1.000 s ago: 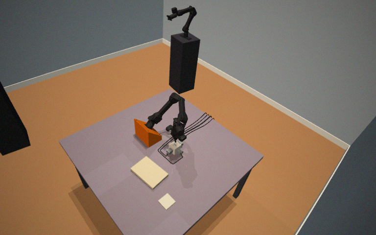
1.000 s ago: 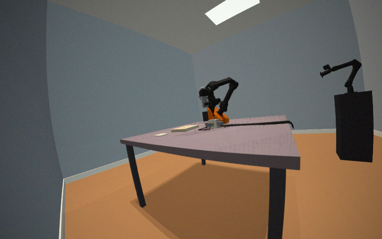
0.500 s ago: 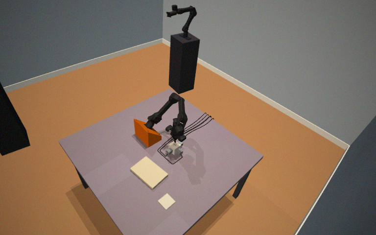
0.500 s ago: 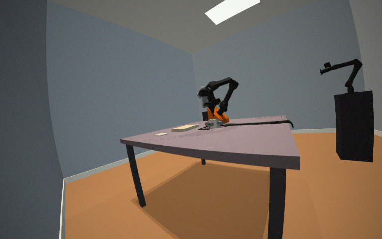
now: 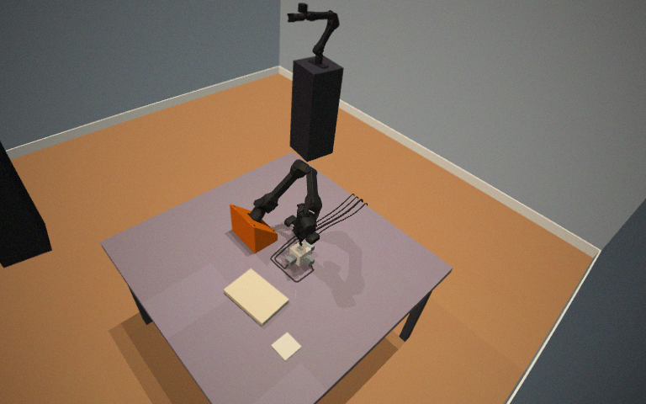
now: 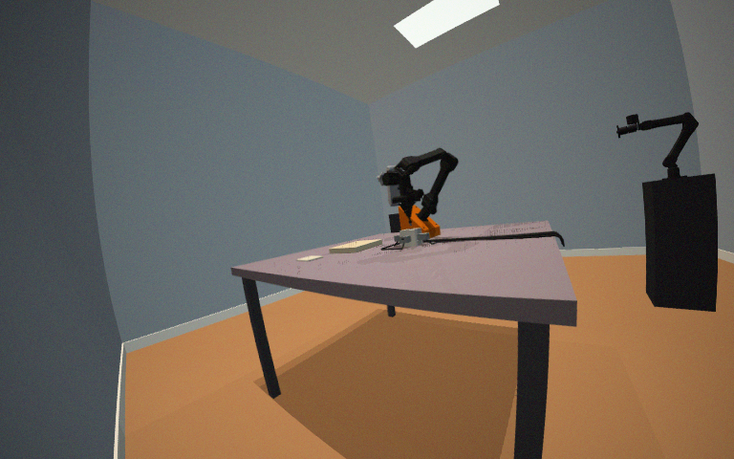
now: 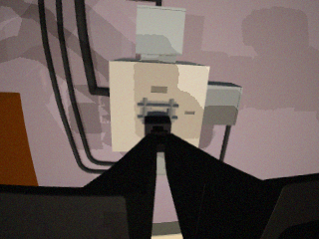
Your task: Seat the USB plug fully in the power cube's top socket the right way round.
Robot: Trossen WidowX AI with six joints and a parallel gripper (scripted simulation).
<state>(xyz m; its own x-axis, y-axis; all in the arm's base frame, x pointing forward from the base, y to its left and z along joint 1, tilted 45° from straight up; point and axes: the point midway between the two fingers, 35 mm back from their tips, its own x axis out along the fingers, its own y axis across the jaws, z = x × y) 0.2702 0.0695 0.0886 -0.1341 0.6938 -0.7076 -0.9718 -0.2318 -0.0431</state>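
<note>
The black USB plug lies 2 cm below my gripper tip. Round my gripper tip: small beige square (37 cm ahead, 31 cm to the right, 13 cm below); then beige slab (9 cm ahead, 30 cm to the right, 12 cm below).
</note>
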